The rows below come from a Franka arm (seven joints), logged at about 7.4 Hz.
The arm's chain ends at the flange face. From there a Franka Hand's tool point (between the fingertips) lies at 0.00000 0.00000 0.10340 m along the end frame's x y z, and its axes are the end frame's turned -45 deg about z.
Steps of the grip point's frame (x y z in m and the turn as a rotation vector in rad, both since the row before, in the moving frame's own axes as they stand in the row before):
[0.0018, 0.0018, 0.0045, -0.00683, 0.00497, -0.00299]
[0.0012, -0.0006, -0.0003, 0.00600, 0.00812, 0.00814]
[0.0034, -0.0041, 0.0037, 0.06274, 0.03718, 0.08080]
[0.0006, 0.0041, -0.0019, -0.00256, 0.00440, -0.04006]
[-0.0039, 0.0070, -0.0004, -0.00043, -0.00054, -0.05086]
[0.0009, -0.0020, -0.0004, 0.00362, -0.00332, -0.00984]
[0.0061, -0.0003, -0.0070, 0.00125, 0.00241, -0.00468]
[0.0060, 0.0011, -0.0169, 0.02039, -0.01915, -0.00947]
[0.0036, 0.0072, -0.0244, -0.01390, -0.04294, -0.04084]
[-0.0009, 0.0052, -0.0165, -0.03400, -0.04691, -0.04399]
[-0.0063, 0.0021, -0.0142, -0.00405, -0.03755, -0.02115]
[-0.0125, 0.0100, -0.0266, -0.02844, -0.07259, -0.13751]
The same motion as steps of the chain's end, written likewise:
[0.0017, -0.0001, 0.0045, -0.00132, 0.00834, -0.00299]
[0.0003, -0.0002, -0.0003, 0.00998, 0.00150, 0.00814]
[0.0011, 0.0021, 0.0040, 0.07065, -0.01807, 0.08080]
[0.0028, 0.0026, -0.0019, 0.00130, 0.00492, -0.04006]
[0.0022, 0.0076, -0.0004, -0.00069, -0.00008, -0.05086]
[-0.0003, -0.0020, -0.0004, 0.00021, -0.00491, -0.00984]
[0.0040, -0.0043, -0.0070, 0.00259, 0.00082, -0.00468]
[0.0079, -0.0034, -0.0169, 0.00088, -0.02796, -0.00947]
[0.0097, -0.0017, -0.0243, -0.04019, -0.02053, -0.04084]
[0.0039, -0.0016, -0.0163, -0.05721, -0.00913, -0.04399]
[-0.0006, 0.0029, -0.0141, -0.02942, -0.02369, -0.02115]
[0.0009, 0.0083, -0.0263, -0.07144, -0.03122, -0.13751]

